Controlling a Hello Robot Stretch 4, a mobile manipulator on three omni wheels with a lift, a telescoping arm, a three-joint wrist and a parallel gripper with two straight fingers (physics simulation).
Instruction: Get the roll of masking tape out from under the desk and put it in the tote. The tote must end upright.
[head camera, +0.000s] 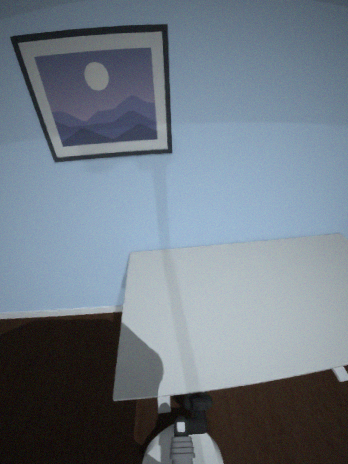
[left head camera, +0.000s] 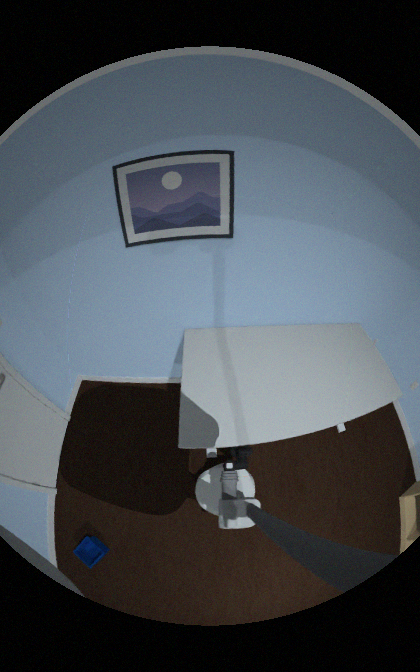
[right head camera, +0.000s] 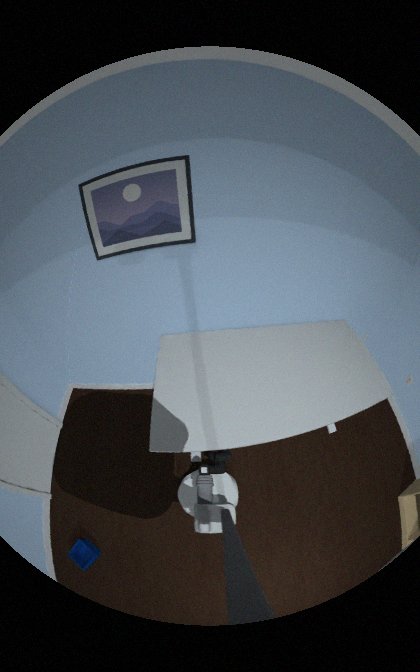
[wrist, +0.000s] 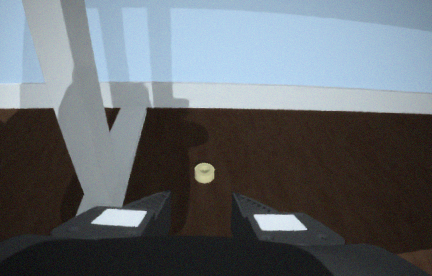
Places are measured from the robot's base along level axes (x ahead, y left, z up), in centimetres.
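Pixels of known places: gripper, fingertip midpoint: (wrist: 201, 209).
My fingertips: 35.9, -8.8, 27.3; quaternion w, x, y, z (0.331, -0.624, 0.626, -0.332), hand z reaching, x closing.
Ahead of a thing's pixels: the offset from my fingertips to its top centre, as dx, dy, dz. "pt": to the spot under its first point. Level surfaces: height alone.
The pale yellow roll of masking tape @[+33.3, -0.3, -27.8] (wrist: 204, 173) lies flat on the dark floor in the wrist view, beyond the fingertips and right of the desk's left leg. My gripper (wrist: 201, 209) is open, with nothing between its fingers; the tape shows ahead of the gap between them. In the head views the desk top hides the fingers and the tape. The white desk @[dz +41.9] (head camera: 240, 310) (left head camera: 285, 380) (right head camera: 265, 385) stands against the blue wall. The blue tote @[-120.4, +112.4, -18.1] (left head camera: 91, 551) (right head camera: 84, 554) stands upright on the floor at the lower left, away from the desk.
The desk's left leg @[pt +21.9, +18.9, -7.8] (wrist: 82, 120) and its foot (wrist: 131, 145) are close on the left of the tape. The wall's white baseboard @[pt +66.9, -25.2, -25.8] (wrist: 280, 98) runs behind it. A wooden shelf unit (left head camera: 406, 520) (right head camera: 406, 520) stands at the right edge. A framed picture (head camera: 169, 100) hangs on the wall.
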